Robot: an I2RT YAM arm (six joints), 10 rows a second.
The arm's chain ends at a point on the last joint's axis. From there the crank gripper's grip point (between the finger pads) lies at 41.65 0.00 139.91 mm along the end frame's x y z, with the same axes.
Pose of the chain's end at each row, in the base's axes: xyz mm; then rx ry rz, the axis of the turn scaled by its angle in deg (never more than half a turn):
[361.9, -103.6, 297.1, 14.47, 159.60, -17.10]
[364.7, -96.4, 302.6, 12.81, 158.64, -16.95]
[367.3, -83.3, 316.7, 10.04, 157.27, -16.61]
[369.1, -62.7, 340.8, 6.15, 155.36, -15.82]
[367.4, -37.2, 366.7, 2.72, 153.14, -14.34]
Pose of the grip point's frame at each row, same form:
[365.3, -130.5, 153.7, 14.47, 159.60, -17.10]
[371.1, -123.8, 159.4, 12.81, 158.64, -16.95]
[378.1, -111.2, 173.8, 10.04, 157.27, -16.61]
[386.0, -90.5, 198.5, 6.15, 155.36, -15.82]
[391.0, -63.2, 225.0, 2.72, 153.14, -14.34]

